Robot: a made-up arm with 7 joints. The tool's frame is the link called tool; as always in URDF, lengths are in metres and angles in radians. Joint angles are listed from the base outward.
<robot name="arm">
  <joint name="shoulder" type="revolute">
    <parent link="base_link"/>
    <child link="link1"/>
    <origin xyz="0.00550 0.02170 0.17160"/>
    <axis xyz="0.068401 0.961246 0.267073"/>
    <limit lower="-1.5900" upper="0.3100"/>
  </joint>
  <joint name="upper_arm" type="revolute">
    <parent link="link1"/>
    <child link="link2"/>
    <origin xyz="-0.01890 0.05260 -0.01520"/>
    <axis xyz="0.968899 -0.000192 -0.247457"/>
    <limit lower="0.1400" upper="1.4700"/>
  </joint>
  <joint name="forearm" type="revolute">
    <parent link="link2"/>
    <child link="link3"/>
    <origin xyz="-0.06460 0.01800 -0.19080"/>
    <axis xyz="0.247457 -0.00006 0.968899"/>
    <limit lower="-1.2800" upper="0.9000"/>
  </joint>
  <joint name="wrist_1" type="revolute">
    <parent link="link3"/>
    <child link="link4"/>
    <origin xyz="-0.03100 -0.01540 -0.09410"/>
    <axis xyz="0.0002 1 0.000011"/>
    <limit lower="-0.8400" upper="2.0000"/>
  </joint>
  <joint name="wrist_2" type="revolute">
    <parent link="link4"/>
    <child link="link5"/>
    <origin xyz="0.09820 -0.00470 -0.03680"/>
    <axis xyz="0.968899 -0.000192 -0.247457"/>
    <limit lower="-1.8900" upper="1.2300"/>
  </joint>
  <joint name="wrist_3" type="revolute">
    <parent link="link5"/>
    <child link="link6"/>
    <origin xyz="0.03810 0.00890 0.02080"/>
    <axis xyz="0.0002 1 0.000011"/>
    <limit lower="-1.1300" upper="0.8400"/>
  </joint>
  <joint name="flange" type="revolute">
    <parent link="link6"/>
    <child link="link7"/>
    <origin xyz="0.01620 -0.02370 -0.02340"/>
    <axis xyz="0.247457 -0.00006 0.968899"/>
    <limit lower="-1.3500" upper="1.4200"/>
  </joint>
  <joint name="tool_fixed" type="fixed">
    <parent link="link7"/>
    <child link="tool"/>
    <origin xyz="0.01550 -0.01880 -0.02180"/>
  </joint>
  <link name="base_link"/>
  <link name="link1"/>
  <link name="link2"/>
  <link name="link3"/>
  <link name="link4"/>
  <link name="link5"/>
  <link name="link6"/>
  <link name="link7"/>
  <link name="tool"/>
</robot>
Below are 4 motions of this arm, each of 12 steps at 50 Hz.
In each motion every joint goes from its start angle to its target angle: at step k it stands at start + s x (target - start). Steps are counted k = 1, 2, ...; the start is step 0. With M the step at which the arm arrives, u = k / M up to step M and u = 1 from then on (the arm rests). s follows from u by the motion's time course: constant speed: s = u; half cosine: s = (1 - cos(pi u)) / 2; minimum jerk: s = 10 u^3 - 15 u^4 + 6 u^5.
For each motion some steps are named. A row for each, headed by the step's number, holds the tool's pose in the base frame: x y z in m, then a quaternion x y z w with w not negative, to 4 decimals.
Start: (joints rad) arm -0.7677 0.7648 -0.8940 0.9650 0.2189 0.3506 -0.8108
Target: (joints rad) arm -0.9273 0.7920 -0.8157 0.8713 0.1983 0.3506 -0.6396
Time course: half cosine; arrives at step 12
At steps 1, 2, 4, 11, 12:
1: 0.2051 0.3091 -0.1716 0.4111 0.5499 -0.3642 0.6292
2: 0.2090 0.3083 -0.1698 0.4153 0.5428 -0.3616 0.6341
4: 0.2232 0.3054 -0.1632 0.4303 0.5162 -0.3516 0.6518
11: 0.2774 0.2927 -0.1307 0.4832 0.4033 -0.3048 0.7148
12: 0.2786 0.2924 -0.1298 0.4843 0.4006 -0.3036 0.7161

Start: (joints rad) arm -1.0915 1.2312 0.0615 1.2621 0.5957 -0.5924 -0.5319
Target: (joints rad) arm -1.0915 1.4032 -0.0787 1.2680 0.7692 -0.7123 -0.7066
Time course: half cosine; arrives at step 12
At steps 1, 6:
1: 0.2935 0.4595 0.0584 0.6083 0.0742 -0.1093 0.7826
6: 0.2677 0.4802 0.0781 0.6454 0.1511 -0.1611 0.7312

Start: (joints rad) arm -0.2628 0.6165 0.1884 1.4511 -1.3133 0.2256 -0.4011
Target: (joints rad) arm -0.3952 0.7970 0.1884 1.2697 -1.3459 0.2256 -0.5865
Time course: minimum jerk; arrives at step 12
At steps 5, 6, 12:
5: 0.0742 0.3382 -0.2091 -0.3930 0.1673 0.3763 0.8222
6: 0.0878 0.3462 -0.1978 -0.3932 0.1393 0.3513 0.8382
12: 0.1283 0.3688 -0.1566 -0.3870 0.0498 0.2644 0.8820

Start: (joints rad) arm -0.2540 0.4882 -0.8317 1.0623 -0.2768 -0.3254 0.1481
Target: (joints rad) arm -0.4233 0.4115 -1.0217 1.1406 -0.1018 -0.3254 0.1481
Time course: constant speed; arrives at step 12
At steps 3, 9, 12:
3: 0.0262 0.2086 -0.2999 0.2946 0.2771 -0.2373 0.8833
9: 0.0533 0.1956 -0.3062 0.3333 0.2450 -0.3094 0.8562
12: 0.0675 0.1896 -0.3084 0.3541 0.2272 -0.3437 0.8396

